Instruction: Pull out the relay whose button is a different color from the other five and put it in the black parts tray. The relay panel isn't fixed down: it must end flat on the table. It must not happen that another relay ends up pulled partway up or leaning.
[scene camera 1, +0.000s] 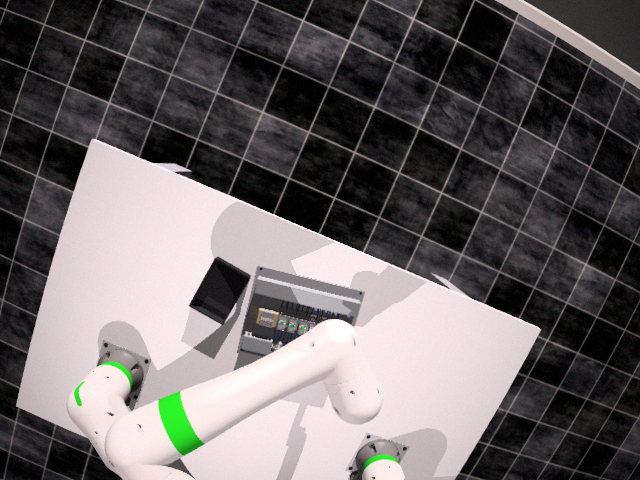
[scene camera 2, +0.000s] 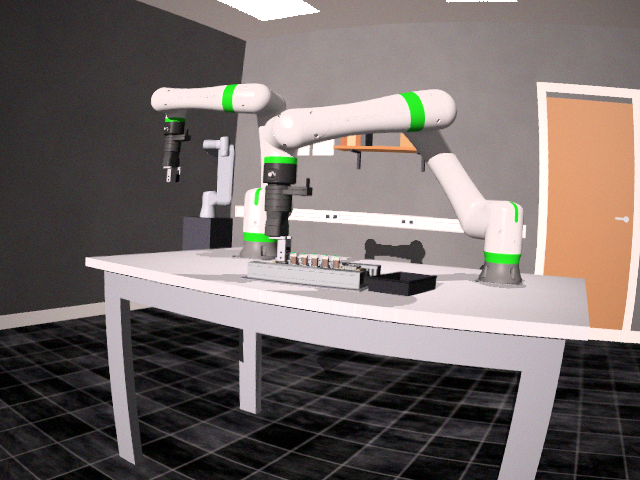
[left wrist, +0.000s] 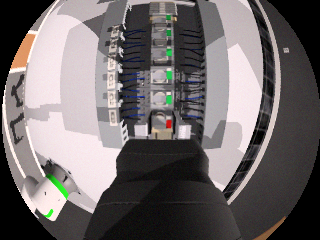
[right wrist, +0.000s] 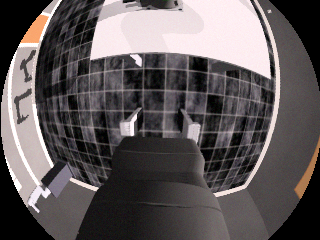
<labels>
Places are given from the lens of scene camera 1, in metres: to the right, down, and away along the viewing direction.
grey relay panel (scene camera 1: 345, 302): 0.07, 0.18, 1.20
black parts tray (scene camera 1: 220, 287): -0.29, 0.14, 1.22
</labels>
